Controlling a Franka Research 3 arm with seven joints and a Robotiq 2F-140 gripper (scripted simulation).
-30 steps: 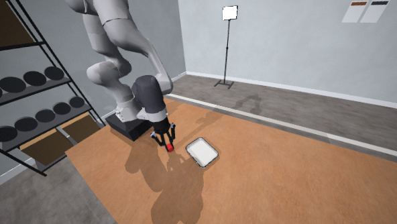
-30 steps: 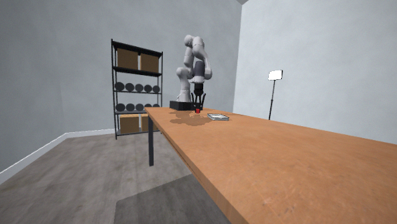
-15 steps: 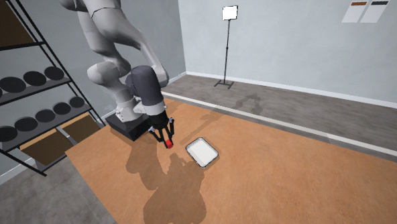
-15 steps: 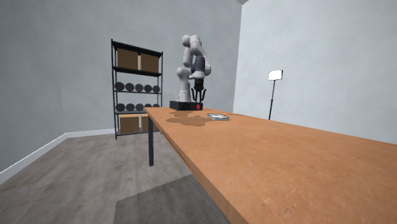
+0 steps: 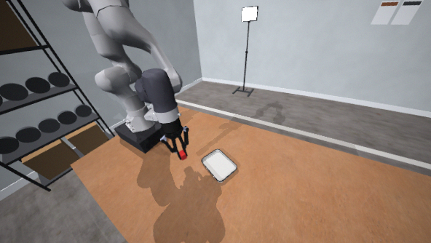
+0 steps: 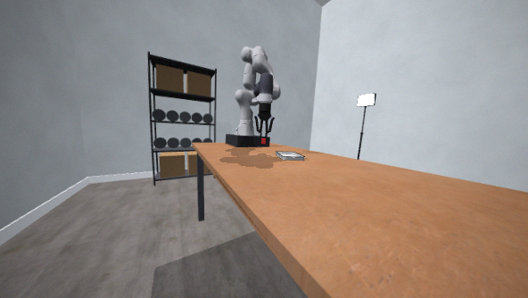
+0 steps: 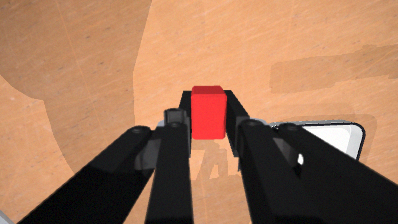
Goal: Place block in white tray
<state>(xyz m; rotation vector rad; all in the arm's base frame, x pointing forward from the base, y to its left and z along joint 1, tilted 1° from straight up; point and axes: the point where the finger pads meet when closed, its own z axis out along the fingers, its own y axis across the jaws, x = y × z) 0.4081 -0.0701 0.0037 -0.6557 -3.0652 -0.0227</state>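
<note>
The white tray is 17 cm ahead of my hand, 7 cm to the left of it and 8 cm below it. The rest, counted from my hand: red block: 2 cm below.
</note>
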